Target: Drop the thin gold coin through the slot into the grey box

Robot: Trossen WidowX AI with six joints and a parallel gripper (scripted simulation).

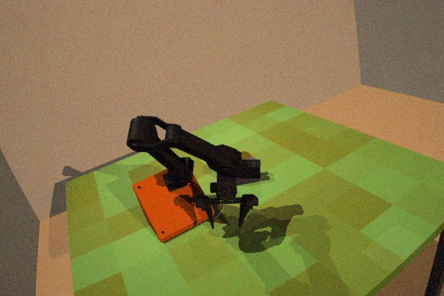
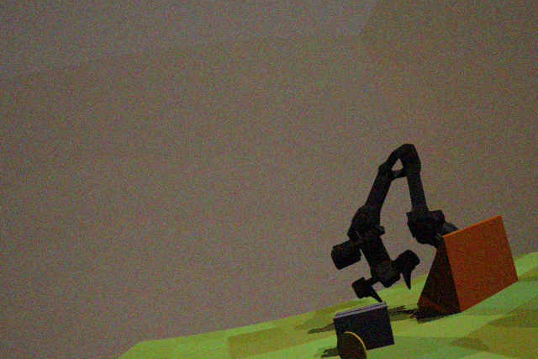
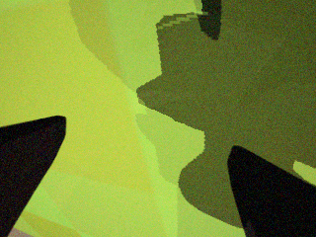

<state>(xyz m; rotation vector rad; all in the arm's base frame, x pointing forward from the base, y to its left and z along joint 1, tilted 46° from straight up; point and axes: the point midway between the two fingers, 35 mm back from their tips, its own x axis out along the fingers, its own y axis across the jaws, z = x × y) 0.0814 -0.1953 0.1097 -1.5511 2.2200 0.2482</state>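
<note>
Now: gripper tip 330 mm to the right of the gold coin and 270 mm short of it.
</note>
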